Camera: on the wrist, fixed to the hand. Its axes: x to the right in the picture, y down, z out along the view.
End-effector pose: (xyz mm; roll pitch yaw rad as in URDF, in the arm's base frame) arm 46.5 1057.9 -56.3 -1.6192 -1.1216 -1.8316
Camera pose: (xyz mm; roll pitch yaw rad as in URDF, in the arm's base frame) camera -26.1 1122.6 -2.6 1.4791 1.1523 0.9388
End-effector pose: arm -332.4 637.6 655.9 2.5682 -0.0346 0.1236
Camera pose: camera -316.9 738.1 700.6 -2.3604 0.1342 -2.8946
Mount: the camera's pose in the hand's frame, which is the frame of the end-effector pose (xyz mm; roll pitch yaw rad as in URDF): 29.3 -58.5 -89.8 0.2011 -0.1505 3.0926
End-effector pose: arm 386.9 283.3 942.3 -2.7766 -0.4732 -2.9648
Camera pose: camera 412.2 264.9 1048.9 2.9686 0.6312 0.1665
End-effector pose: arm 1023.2 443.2 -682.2 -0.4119 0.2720 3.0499
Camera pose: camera 1019.0 533.5 -746.8 0.6461 -0.3887 -0.2047
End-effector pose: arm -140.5 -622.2 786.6 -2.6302 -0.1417 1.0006
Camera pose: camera -138.9 -606.7 896.6 2.8205 0.2967 -2.1736
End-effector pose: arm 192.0 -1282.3 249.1 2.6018 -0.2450 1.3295
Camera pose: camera 102.5 -1242.7 301.8 -2.3674 0.3471 -1.6856
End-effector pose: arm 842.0 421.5 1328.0 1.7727 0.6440 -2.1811
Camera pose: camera 923.8 364.5 1279.0 -1.6952 -0.6520 1.1588
